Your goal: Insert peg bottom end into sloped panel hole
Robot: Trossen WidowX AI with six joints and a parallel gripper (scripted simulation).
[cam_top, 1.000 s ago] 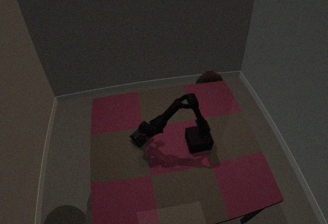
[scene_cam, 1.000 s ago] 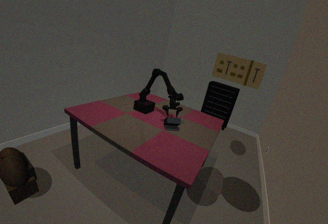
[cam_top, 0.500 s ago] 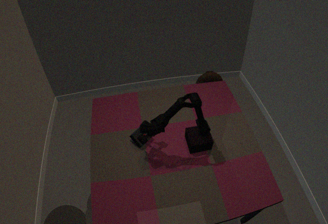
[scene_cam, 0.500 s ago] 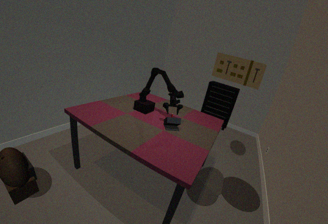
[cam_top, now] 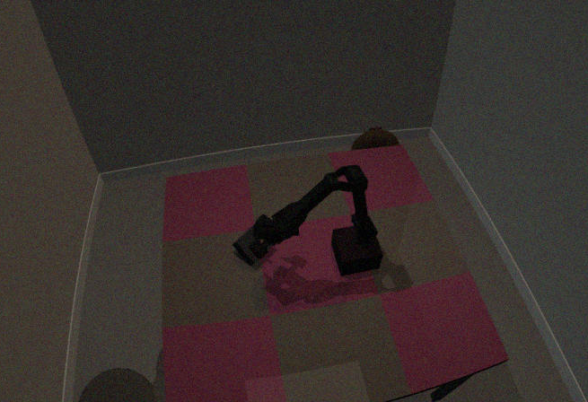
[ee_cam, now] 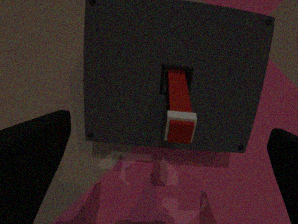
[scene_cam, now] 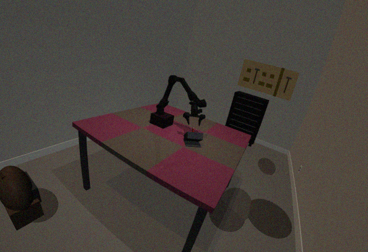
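My gripper tip is 4 cm above the red flat-sided peg, 2 cm to the left of it and 1 cm short of it. Also, from my gripper tip: dark sloped panel 8 cm below, 5 cm to the right, 4 cm ahead.
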